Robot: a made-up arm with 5 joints. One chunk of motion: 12 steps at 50 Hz.
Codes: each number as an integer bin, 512 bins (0 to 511) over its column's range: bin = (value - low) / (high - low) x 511, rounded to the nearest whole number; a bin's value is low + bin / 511 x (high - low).
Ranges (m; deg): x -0.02..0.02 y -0.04..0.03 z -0.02..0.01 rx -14..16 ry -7..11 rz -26..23
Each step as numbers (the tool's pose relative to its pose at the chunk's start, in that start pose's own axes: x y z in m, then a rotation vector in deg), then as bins.
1 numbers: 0.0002 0.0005 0.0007 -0.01 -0.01 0.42
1 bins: 258 296 353 238 198 276
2 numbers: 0.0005 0.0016 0.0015 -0.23 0.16 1.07
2 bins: 262 304 366 235 203 282
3 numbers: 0.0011 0.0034 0.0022 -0.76 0.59 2.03
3 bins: 270 317 378 226 215 292
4 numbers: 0.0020 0.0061 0.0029 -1.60 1.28 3.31
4 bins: 281 337 390 211 235 306
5 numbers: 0.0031 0.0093 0.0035 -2.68 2.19 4.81
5 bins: 295 360 400 193 261 321
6 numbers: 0.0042 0.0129 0.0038 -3.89 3.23 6.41
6 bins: 309 386 405 172 290 338
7 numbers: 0.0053 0.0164 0.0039 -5.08 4.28 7.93
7 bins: 323 412 407 152 320 354
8 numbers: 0.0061 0.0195 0.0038 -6.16 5.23 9.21
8 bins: 333 434 405 134 347 367
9 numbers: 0.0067 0.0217 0.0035 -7.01 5.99 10.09
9 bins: 341 450 400 119 369 376
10 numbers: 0.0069 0.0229 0.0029 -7.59 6.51 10.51
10 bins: 344 459 390 109 384 381
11 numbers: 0.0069 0.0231 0.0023 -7.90 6.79 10.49
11 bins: 344 461 380 104 391 381
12 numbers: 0.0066 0.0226 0.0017 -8.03 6.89 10.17
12 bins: 340 457 370 102 394 377
